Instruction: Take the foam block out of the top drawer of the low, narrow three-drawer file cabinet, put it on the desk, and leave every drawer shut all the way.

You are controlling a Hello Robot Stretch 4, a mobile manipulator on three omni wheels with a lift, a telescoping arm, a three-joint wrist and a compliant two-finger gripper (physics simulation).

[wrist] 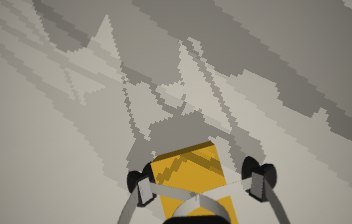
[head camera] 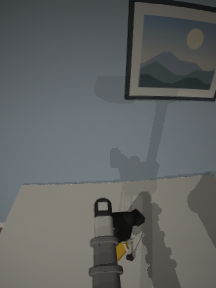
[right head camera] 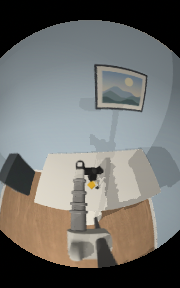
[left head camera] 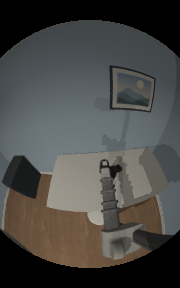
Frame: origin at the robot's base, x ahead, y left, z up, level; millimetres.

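Seen in the pictures: gripper, between the fingertips: [wrist: 201,173] [head camera: 122,249] [right head camera: 93,184]; robot's base, origin of its link: [right head camera: 88,212] [left head camera: 99,212].
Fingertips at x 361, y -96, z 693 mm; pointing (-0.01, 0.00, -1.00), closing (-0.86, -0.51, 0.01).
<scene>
Offsets run from my fingertips to a thing's top centre. "pt": to the spot under its first point. Level surfaces: height alone.
The yellow foam block @(1 mm back, 18 mm left, 44 mm up) [head camera: 121,251] [right head camera: 91,185] [wrist: 192,162] appears to rest on the pale desk @(1 mm down) [head camera: 55,225] [left head camera: 75,180] [right head camera: 55,175] [wrist: 50,165], with a dark shadow beside its far edge. My gripper [wrist: 201,173] is open around the block in the wrist view. The left fingertip is close against or beside the block's left side, and a gap shows between the block and the right fingertip. In the head view the arm hides part of the block. No drawer front of the file cabinet can be made out in these views.
A dark box-shaped object @(pt 82 mm ahead, 1476 mm left, 186 mm down) [left head camera: 22,176] [right head camera: 17,173] stands left of the desk. A white rounded thing [left head camera: 96,217] shows below the desk's front edge. A framed picture [head camera: 175,55] [left head camera: 132,89] [right head camera: 121,88] hangs on the wall behind the desk.
</scene>
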